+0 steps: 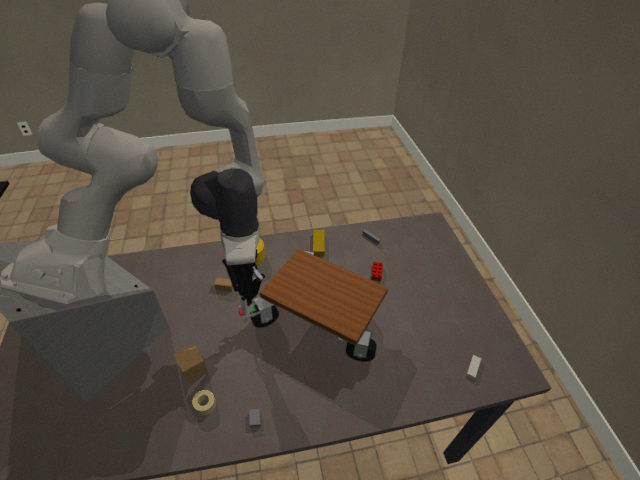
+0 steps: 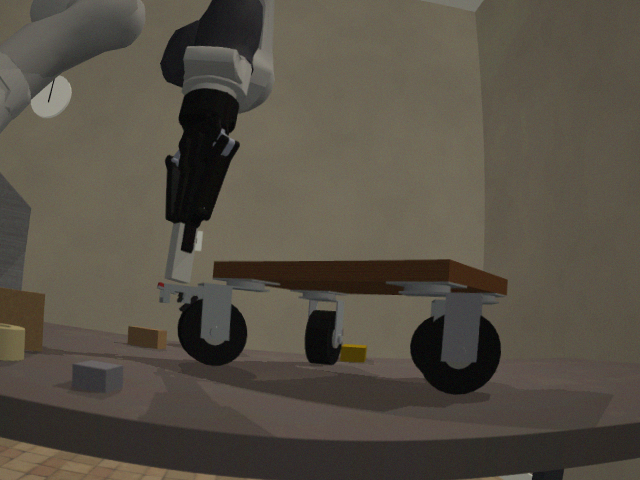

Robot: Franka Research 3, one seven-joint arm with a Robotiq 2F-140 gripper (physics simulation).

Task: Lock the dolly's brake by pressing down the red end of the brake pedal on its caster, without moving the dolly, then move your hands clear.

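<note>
The dolly [image 1: 325, 294] [image 2: 330, 271] has a brown wooden deck and stands upright on its casters. The brake caster [image 1: 264, 311] [image 2: 215, 315] is at its left corner, nearest the arm. The brake pedal [image 2: 174, 290] sticks out to the left from the top of this caster. Its red end [image 1: 241, 312] [image 2: 160, 284] is at the outer tip, and a green part [image 1: 253, 308] shows closer to the wheel. My gripper [image 1: 245, 308] [image 2: 178, 277] is shut and empty, pointing down. Its tips are just above the pedal, between the red end and the caster fork; whether they touch is unclear.
A small tan block [image 1: 223, 284] [image 2: 147, 336] lies behind the brake caster. A brown box [image 1: 190, 362] [image 2: 23, 320], a tape roll [image 1: 203, 402] and a grey block [image 1: 254, 417] [image 2: 97, 376] are nearer the front. A yellow block [image 1: 318, 242] and a red brick [image 1: 377, 271] lie beyond the deck.
</note>
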